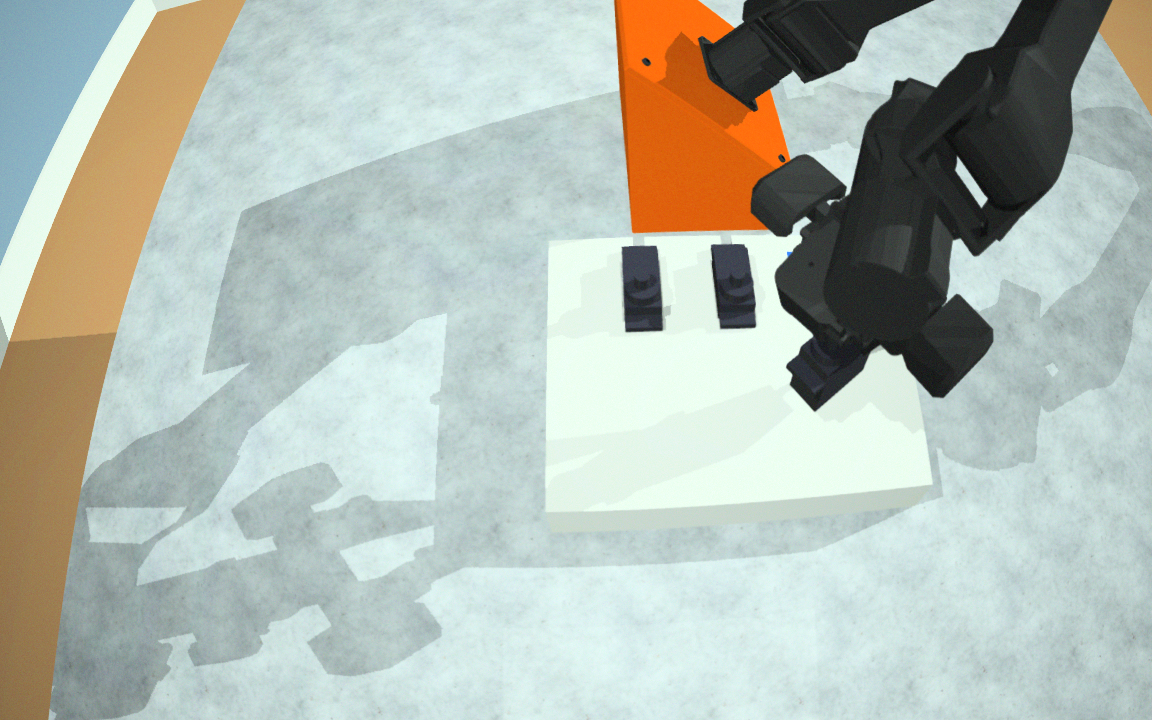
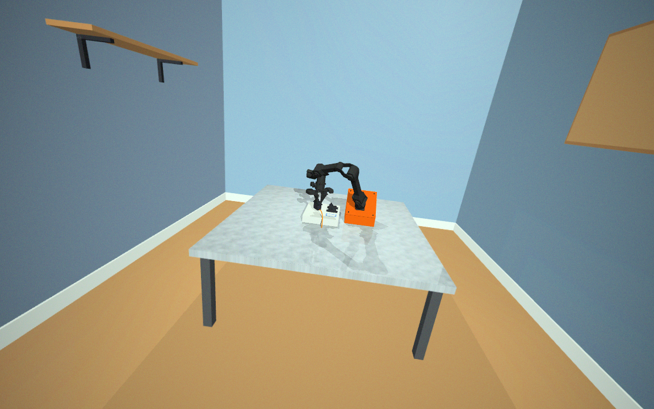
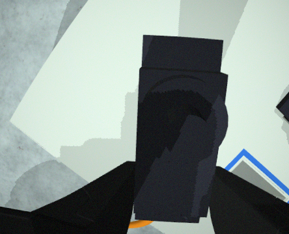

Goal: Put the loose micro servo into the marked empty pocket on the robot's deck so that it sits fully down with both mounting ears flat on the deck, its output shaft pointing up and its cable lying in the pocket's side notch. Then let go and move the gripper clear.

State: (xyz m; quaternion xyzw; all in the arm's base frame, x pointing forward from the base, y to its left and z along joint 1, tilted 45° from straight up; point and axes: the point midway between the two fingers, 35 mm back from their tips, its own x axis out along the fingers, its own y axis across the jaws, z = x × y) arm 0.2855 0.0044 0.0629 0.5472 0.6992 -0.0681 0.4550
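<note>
My gripper tip is now 10 cm above the white deck, 7 cm to the left of it and 1 cm short of it.
</note>
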